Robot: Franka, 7 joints.
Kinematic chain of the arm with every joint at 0, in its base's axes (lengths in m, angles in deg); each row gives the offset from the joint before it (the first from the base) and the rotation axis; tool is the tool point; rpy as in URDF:
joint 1: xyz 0 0 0.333 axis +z
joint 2: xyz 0 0 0 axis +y
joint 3: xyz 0 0 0.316 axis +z
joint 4: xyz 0.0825 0 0 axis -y
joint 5: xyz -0.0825 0 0.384 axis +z
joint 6: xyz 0 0 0 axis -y
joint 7: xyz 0.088 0 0 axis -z
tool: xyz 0 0 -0.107 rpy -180 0 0
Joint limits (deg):
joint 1: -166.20..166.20
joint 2: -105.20..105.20
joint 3: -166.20..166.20
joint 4: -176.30..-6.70
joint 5: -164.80..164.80
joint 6: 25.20..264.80
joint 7: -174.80..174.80
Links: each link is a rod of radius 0.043 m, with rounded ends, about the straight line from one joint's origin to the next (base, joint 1, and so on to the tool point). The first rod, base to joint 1, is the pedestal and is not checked.
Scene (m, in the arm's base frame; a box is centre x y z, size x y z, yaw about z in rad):
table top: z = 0
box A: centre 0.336 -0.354 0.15 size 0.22 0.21 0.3 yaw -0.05
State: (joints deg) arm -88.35 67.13 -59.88 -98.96 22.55 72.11 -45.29
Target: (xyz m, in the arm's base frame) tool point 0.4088 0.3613 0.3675
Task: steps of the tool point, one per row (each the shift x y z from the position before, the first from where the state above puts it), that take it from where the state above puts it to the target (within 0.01 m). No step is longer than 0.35 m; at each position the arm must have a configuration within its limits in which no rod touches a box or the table.
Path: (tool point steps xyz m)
1: 0.1456 -0.2179 0.0535
2: 0.2339 -0.1301 0.1142
3: 0.2549 0.0038 0.1674
4: 0.1909 0.1365 0.1990
5: 0.0573 0.2156 0.1979
6: -0.0985 0.2069 0.1608
7: 0.1272 0.0375 -0.1074
8: 0.0829 0.0758 -0.1274
9: 0.0283 0.0985 -0.1323
10: -0.0271 0.1027 -0.1228
11: -0.0744 0.0900 -0.1023
12: -0.1081 0.0647 -0.0751

